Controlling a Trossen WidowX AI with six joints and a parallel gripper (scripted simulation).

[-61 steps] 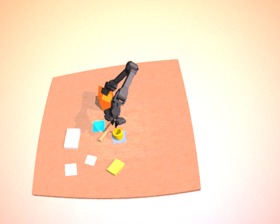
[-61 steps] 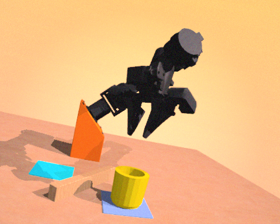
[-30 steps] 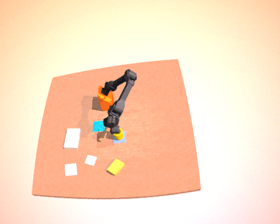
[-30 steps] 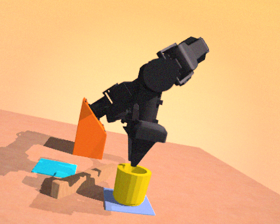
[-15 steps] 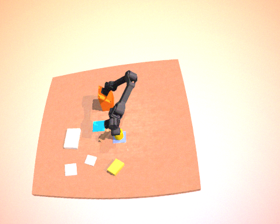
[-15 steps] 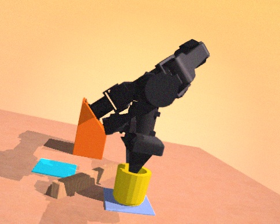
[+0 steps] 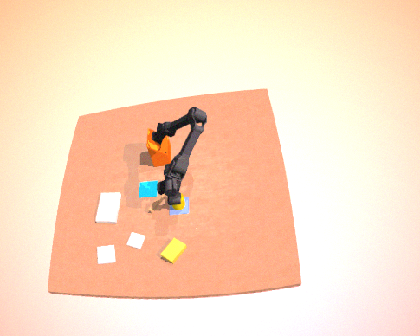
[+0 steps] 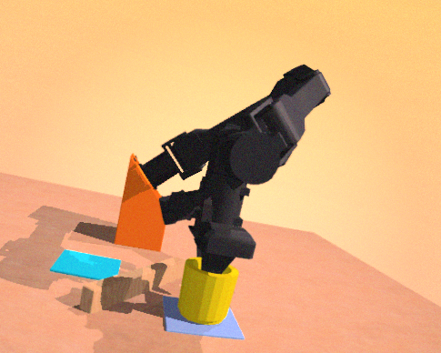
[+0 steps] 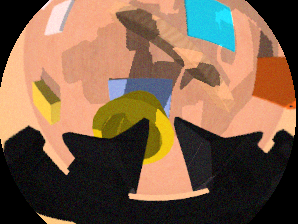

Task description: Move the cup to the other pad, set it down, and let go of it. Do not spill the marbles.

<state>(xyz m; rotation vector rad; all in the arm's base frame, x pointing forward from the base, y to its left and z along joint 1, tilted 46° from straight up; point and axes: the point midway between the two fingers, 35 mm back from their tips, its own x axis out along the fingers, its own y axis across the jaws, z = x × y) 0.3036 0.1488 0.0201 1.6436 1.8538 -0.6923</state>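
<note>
My gripper tip is now 3 cm short of the yellow cup. From my gripper tip the other things lie so: wooden block: 8 cm to the right, 3 cm below, 2 cm behind; then cyan pad: 17 cm to the right, 8 cm behind, 4 cm below.
</note>
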